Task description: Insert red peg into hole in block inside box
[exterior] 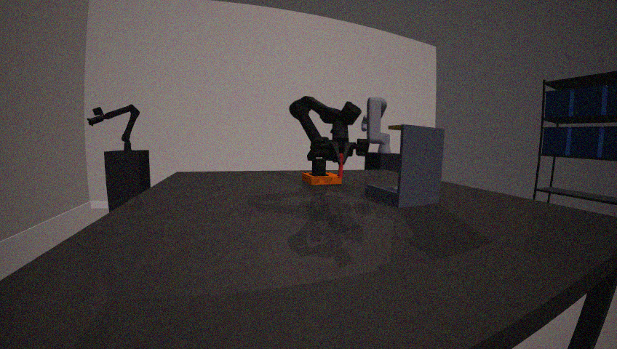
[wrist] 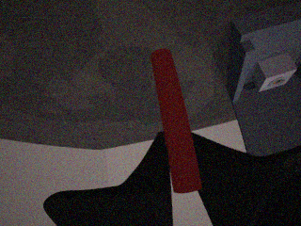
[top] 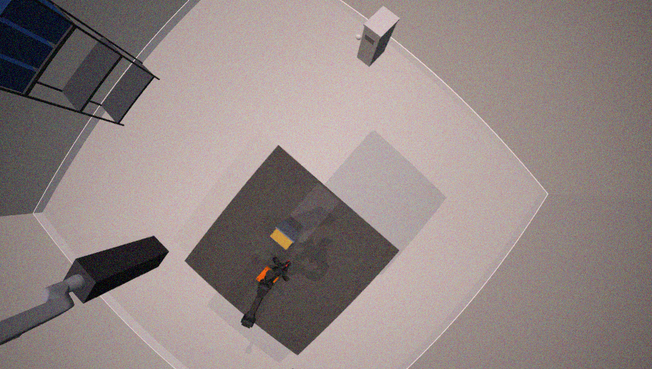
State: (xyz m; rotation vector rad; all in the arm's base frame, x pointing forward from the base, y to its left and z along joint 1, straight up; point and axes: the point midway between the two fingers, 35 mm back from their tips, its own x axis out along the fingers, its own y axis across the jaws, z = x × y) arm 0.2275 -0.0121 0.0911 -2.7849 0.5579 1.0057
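My gripper tip is 14 cm short of the yellow roof, 16 cm to the right of it and 12 cm below it. Round my gripper tip: red peg (3 cm behind, 1 cm to the left, 1 cm below).
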